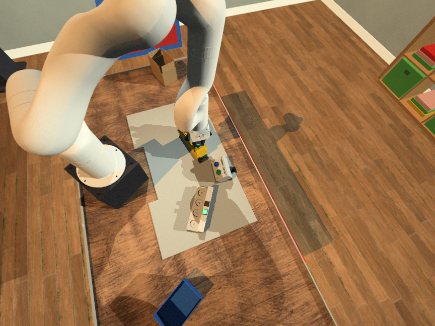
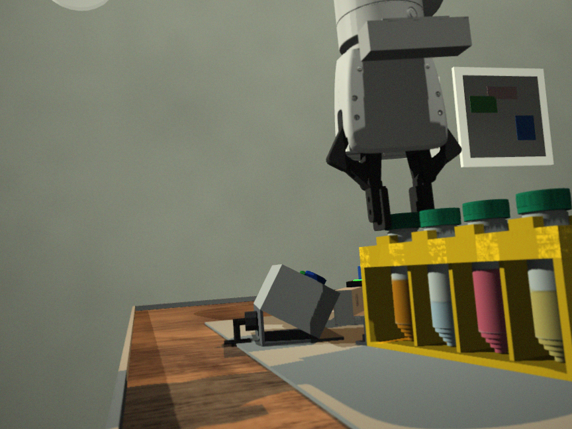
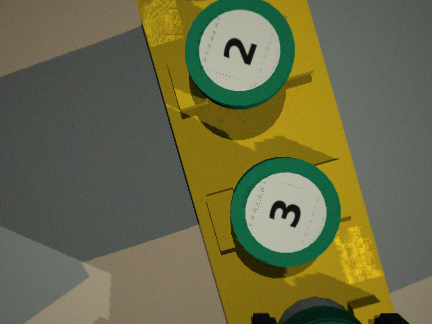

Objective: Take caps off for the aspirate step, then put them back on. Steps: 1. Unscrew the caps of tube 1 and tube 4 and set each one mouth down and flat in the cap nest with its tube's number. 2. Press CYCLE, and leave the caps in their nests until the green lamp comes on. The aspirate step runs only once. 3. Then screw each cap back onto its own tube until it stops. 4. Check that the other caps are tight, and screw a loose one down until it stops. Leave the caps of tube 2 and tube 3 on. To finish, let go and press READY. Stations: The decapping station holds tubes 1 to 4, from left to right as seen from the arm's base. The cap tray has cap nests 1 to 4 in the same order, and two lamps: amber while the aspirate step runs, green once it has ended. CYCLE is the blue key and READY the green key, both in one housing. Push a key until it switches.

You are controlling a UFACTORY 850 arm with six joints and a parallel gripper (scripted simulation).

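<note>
Now: the green cap 10 mm below my hand. Round my hand: blue cycle key (110 mm to the right, 70 mm ahead, 60 mm below); grey key housing (130 mm to the right, 90 mm ahead, 80 mm below); green key (150 mm to the right, 70 mm ahead, 60 mm below).
</note>
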